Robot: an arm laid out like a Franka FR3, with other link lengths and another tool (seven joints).
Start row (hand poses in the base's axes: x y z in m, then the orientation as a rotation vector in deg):
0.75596, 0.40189, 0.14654, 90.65, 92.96, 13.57
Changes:
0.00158, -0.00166, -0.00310, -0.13, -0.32, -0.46
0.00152, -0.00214, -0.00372, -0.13, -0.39, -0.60
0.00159, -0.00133, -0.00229, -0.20, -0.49, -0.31
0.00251, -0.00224, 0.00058, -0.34, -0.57, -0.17
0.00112, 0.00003, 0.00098, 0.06, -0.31, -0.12
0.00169, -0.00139, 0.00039, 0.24, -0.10, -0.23
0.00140, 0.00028, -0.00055, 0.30, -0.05, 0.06
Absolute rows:
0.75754, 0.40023, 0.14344, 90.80, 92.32, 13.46
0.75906, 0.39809, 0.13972, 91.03, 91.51, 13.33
0.76065, 0.39676, 0.13743, 90.94, 90.86, 13.37
0.76316, 0.39452, 0.13801, 90.61, 90.25, 13.43
0.76428, 0.39455, 0.13899, 90.64, 89.92, 13.65
0.76597, 0.39316, 0.13938, 90.96, 89.68, 13.80
0.76737, 0.39344, 0.13883, 91.13, 89.72, 14.12

